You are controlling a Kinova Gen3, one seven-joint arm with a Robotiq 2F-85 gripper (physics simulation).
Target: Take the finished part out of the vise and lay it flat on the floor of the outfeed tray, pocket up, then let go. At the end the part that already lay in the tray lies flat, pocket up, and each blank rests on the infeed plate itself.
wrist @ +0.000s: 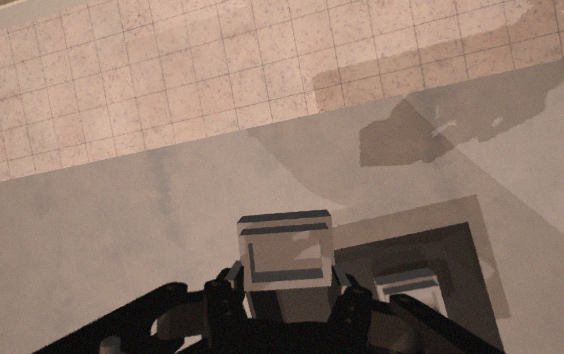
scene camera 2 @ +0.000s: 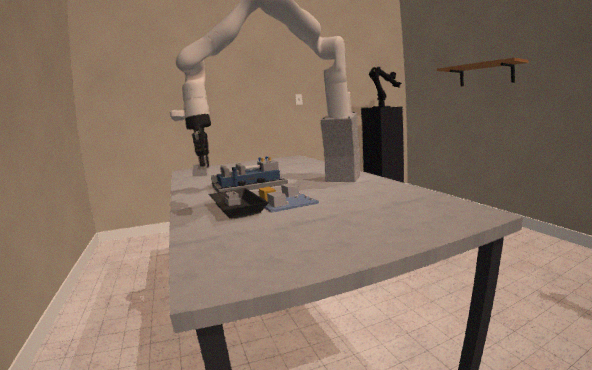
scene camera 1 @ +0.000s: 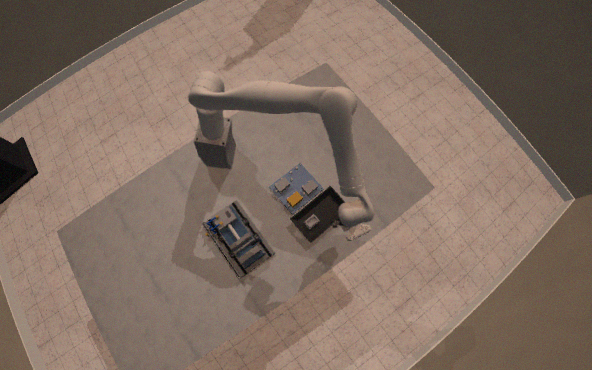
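Seen in the pictures: gripper, fingertip midpoint: (wrist: 287, 278) (scene camera 2: 205, 168); arm's base, origin of the base link: (scene camera 2: 339, 115) (scene camera 1: 212, 129).
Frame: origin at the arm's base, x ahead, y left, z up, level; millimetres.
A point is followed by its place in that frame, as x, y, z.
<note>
My gripper (scene camera 2: 203, 164) {608, 194, -122} (wrist: 287, 278) {608, 194, -122} is shut on the finished part (scene camera 2: 200, 171) {627, 221, -125} (wrist: 287, 252) {624, 189, -122}, a grey block held above table height with its rectangular pocket facing the wrist camera. In the wrist view the part shows left of most of the black outfeed tray (scene camera 1: 325, 207) {502, 196, -267} (scene camera 2: 250, 209) {499, 264, -253} (wrist: 477, 305) {497, 43, -244}. The other part (scene camera 1: 312, 221) {514, 104, -246} (scene camera 2: 232, 198) {518, 128, -244} (wrist: 412, 287) {529, 99, -238} lies in the tray, pocket up. Two grey blanks, one (scene camera 1: 282, 185) {303, 106, -236} (scene camera 2: 290, 189) {309, 139, -245} and another (scene camera 1: 310, 187) {391, 198, -236} (scene camera 2: 276, 199) {400, 229, -246}, sit on the blue infeed plate (scene camera 1: 298, 176) {307, 198, -272} (scene camera 2: 301, 201) {307, 219, -271}. The held part is hidden in scene camera 1.
An orange block (scene camera 1: 295, 199) (scene camera 2: 267, 193) sits on the infeed plate, which is next to the tray. The blue and grey vise (scene camera 1: 235, 235) {357, -194, -194} (scene camera 2: 250, 177) {366, -137, -234} stands apart from them on the grey table (scene camera 1: 150, 240) {101, -536, -280} (scene camera 2: 350, 240) {360, 576, -280} (wrist: 100, 215) {688, 470, -280}. The table's edge crosses the wrist view above the held part.
</note>
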